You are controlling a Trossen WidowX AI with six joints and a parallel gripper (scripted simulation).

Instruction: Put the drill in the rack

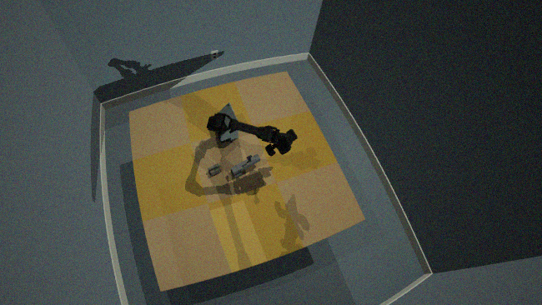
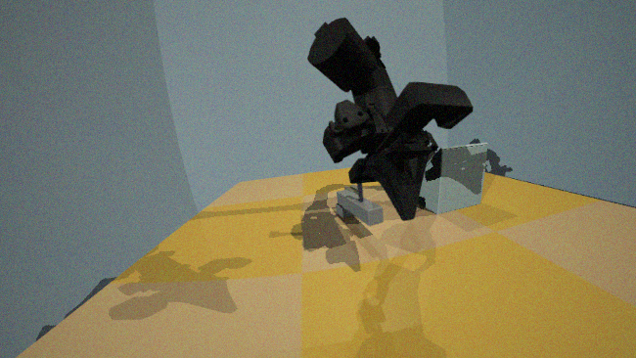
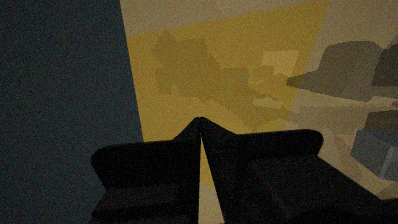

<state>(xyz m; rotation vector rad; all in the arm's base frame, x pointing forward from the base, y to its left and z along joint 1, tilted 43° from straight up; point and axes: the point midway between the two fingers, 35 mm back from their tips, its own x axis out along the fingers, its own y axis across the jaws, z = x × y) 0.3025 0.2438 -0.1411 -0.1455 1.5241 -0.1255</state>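
My gripper tip is now 22 cm to the left of the dark key, 4 cm above it and 3 cm past it. Round my gripper tip: grey block (25 cm to the right, 9 cm below, 3 cm behind); drill (27 cm to the right, 9 cm below, 2 cm behind); low box (43 cm to the right, 12 cm below, 8 cm behind).
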